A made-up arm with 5 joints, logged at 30 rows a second.
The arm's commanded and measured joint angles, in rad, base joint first. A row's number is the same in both.
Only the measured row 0 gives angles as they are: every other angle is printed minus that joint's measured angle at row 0.
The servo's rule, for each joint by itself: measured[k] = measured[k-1] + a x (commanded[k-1-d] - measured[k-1]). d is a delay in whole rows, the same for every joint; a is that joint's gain. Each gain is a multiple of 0.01, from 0.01 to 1. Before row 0 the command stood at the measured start. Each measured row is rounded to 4 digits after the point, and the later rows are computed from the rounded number. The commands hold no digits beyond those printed.
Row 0, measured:
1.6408 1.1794 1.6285 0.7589 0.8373
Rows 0 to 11, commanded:
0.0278 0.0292 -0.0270 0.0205 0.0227
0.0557 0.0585 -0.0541 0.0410 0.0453
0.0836 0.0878 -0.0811 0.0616 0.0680
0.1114 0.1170 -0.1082 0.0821 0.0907
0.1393 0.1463 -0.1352 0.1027 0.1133
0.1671 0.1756 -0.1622 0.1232 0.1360
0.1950 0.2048 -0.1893 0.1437 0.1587
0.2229 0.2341 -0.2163 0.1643 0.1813
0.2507 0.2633 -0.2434 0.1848 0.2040
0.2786 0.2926 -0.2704 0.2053 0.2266
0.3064 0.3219 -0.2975 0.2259 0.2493
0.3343 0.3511 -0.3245 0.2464 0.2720
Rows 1 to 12, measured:
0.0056 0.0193 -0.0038 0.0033 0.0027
0.0156 0.0452 -0.0108 0.0093 0.0078
0.0292 0.0733 -0.0206 0.0177 0.0150
0.0456 0.1021 -0.0329 0.0280 0.0241
0.0643 0.1313 -0.0472 0.0400 0.0348
0.0849 0.1605 -0.0633 0.0533 0.0469
0.1069 0.1897 -0.0809 0.0678 0.0603
0.1301 0.2190 -0.0999 0.0832 0.0748
0.1542 0.2482 -0.1200 0.0995 0.0903
0.1791 0.2775 -0.1411 0.1164 0.1067
0.2046 0.3068 -0.1630 0.1339 0.1238
0.2305 0.3360 -0.1856 0.1519 0.1416
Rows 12 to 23, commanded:
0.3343 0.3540 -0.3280 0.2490 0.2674
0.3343 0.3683 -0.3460 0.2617 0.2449
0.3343 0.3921 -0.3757 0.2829 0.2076
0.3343 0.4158 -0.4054 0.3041 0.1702
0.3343 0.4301 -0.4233 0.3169 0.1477
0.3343 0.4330 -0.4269 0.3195 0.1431
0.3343 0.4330 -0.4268 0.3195 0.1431
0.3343 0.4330 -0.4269 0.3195 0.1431
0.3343 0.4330 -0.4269 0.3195 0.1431
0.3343 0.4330 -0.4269 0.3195 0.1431
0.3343 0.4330 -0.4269 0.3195 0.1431
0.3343 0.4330 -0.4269 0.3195 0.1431
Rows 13 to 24, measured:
0.2513 0.3479 -0.2055 0.1674 0.1567
0.2679 0.3614 -0.2252 0.1825 0.1673
0.2812 0.3817 -0.2463 0.1986 0.1721
0.2918 0.4042 -0.2686 0.2155 0.1719
0.3003 0.4213 -0.2903 0.2317 0.1690
0.3071 0.4290 -0.3094 0.2457 0.1659
0.3125 0.4316 -0.3258 0.2575 0.1632
0.3169 0.4325 -0.3400 0.2674 0.1608
0.3204 0.4328 -0.3522 0.2757 0.1587
0.3232 0.4329 -0.3627 0.2827 0.1568
0.3254 0.4330 -0.3717 0.2886 0.1552
0.3272 0.4330 -0.3794 0.2935 0.1537

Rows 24 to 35, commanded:
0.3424 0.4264 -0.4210 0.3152 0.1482
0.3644 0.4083 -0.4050 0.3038 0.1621
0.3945 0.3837 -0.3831 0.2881 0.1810
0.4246 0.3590 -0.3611 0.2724 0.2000
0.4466 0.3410 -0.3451 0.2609 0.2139
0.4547 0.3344 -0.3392 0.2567 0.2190
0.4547 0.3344 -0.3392 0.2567 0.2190
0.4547 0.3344 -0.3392 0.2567 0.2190
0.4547 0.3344 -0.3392 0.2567 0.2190
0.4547 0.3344 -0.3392 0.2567 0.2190
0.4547 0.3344 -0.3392 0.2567 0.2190
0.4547 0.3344 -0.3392 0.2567 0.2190
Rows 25 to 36, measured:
0.3302 0.4286 -0.3852 0.2970 0.1530
0.3370 0.4152 -0.3880 0.2981 0.1541
0.3485 0.3944 -0.3873 0.2965 0.1573
0.3637 0.3710 -0.3836 0.2926 0.1624
0.3803 0.3512 -0.3782 0.2875 0.1686
0.3952 0.3401 -0.3727 0.2826 0.1746
0.4071 0.3363 -0.3680 0.2785 0.1799
0.4166 0.3350 -0.3640 0.2750 0.1846
0.4242 0.3346 -0.3605 0.2721 0.1887
0.4303 0.3345 -0.3575 0.2696 0.1923
0.4352 0.3344 -0.3549 0.2675 0.1955
0.4391 0.3344 -0.3527 0.2658 0.1983

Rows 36 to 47, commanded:
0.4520 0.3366 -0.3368 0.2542 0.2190
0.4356 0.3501 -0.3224 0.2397 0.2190
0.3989 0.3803 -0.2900 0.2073 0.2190
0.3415 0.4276 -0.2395 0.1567 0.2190
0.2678 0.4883 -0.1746 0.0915 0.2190
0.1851 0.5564 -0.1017 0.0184 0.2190
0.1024 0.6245 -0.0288 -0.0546 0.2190
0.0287 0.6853 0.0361 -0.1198 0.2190
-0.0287 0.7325 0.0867 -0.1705 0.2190
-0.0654 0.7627 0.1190 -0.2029 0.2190
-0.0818 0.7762 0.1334 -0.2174 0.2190
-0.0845 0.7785 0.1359 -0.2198 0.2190
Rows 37 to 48, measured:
0.4417 0.3359 -0.3505 0.2639 0.2008
0.4405 0.3453 -0.3466 0.2600 0.2030
0.4322 0.3684 -0.3387 0.2516 0.2049
0.4141 0.4075 -0.3248 0.2364 0.2066
0.3848 0.4608 -0.3038 0.2132 0.2081
0.3449 0.5239 -0.2755 0.1820 0.2094
0.2964 0.5903 -0.2410 0.1441 0.2106
0.2429 0.6530 -0.2022 0.1019 0.2116
0.1886 0.7055 -0.1618 0.0583 0.2125
0.1378 0.7433 -0.1225 0.0165 0.2133
0.0939 0.7650 -0.0867 -0.0209 0.2140
0.0582 0.7739 -0.0555 -0.0527 0.2146

